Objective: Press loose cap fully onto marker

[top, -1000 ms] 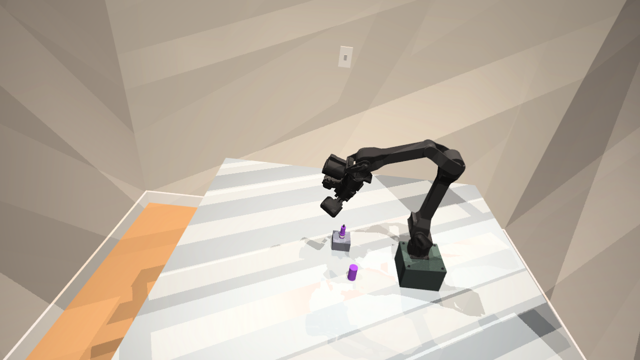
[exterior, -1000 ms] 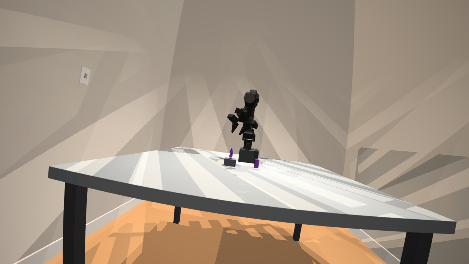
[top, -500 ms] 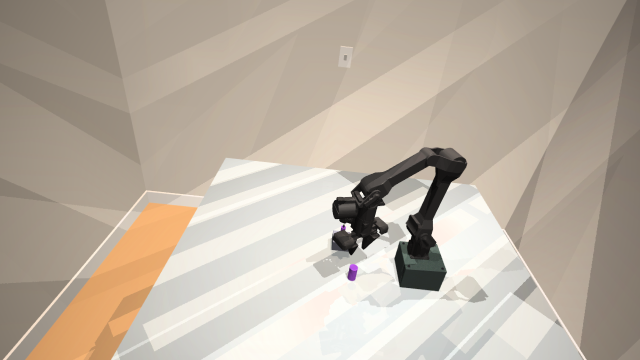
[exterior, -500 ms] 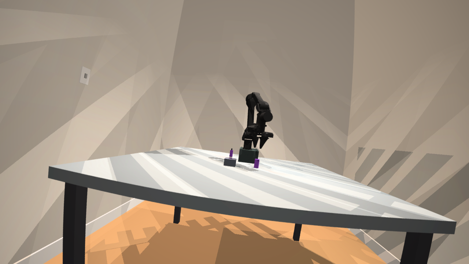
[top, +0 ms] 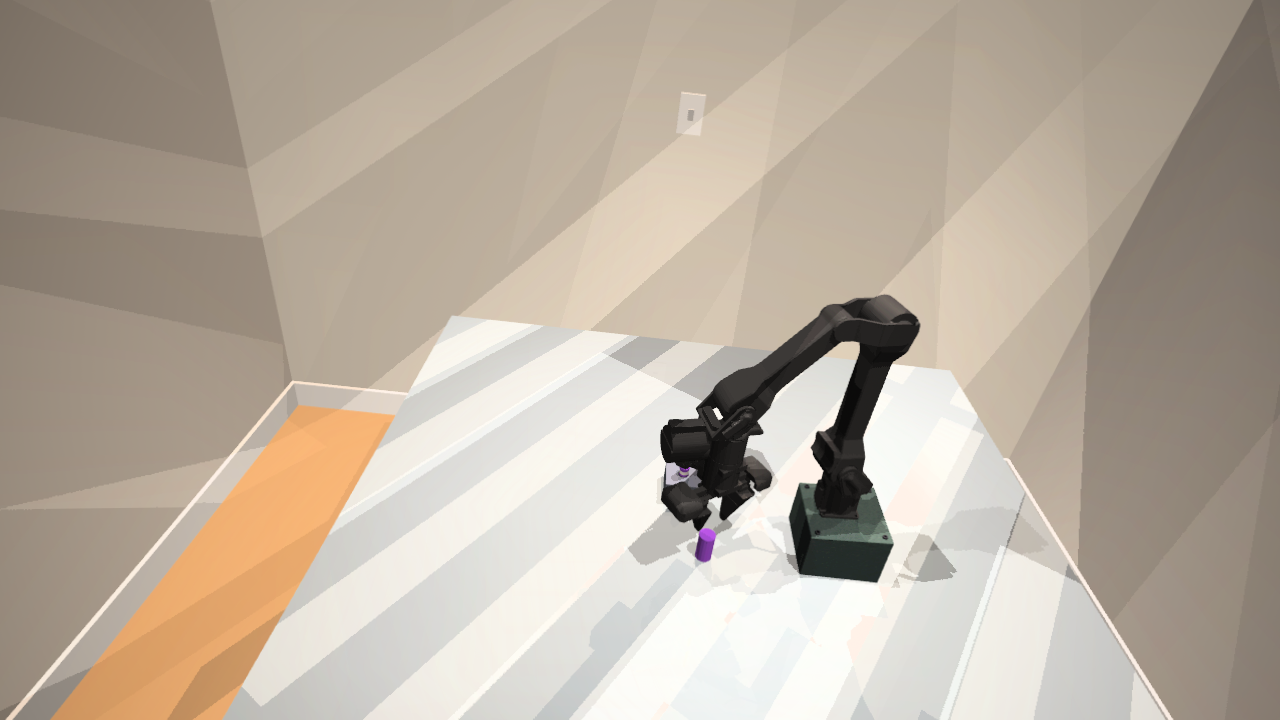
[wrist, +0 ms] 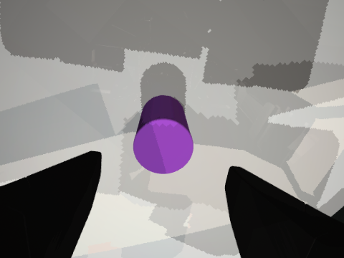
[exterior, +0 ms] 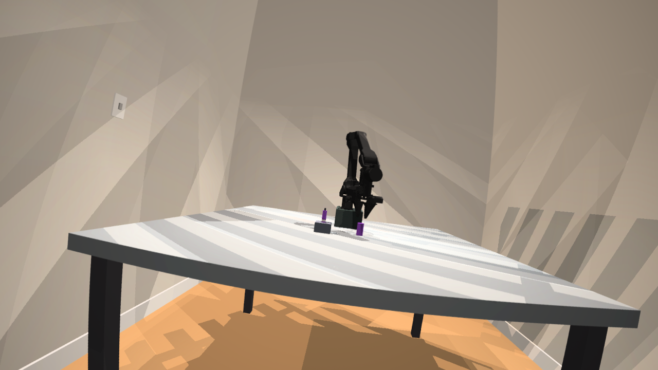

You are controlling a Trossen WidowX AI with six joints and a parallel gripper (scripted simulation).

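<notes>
Now: the purple cap 50 mm below my gripper tip. From my gripper tip the other things lie so: holder block: 160 mm to the right, 60 mm below, 40 mm ahead.
</notes>
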